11 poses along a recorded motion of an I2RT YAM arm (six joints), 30 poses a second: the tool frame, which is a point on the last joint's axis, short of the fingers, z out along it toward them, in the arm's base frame.
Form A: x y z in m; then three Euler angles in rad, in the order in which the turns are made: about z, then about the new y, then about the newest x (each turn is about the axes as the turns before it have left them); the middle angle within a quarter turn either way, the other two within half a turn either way.
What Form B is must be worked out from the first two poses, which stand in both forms.
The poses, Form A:
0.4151, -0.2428, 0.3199, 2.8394, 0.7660, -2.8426
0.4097, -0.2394, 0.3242, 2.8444, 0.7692, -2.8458
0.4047, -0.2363, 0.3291, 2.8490, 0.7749, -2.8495
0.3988, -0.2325, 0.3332, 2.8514, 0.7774, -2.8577
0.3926, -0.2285, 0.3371, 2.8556, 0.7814, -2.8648
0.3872, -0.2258, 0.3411, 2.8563, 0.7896, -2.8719
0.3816, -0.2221, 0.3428, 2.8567, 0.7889, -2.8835
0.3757, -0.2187, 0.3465, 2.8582, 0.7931, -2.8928
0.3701, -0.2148, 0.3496, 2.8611, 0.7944, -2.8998
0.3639, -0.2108, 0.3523, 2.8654, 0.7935, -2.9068
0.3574, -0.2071, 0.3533, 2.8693, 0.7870, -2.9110
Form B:
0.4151, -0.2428, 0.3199, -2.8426, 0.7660, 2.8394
0.4097, -0.2394, 0.3242, -2.8458, 0.7692, 2.8444
0.4047, -0.2363, 0.3291, -2.8495, 0.7749, 2.8490
0.3988, -0.2325, 0.3332, -2.8577, 0.7774, 2.8514
0.3926, -0.2285, 0.3371, -2.8648, 0.7814, 2.8556
0.3872, -0.2258, 0.3411, -2.8719, 0.7896, 2.8563
0.3816, -0.2221, 0.3428, -2.8835, 0.7889, 2.8567
0.3757, -0.2187, 0.3465, -2.8928, 0.7931, 2.8582
0.3701, -0.2148, 0.3496, -2.8998, 0.7944, 2.8611
0.3639, -0.2108, 0.3523, -2.9068, 0.7935, 2.8654
0.3574, -0.2071, 0.3533, -2.9110, 0.7870, 2.8693

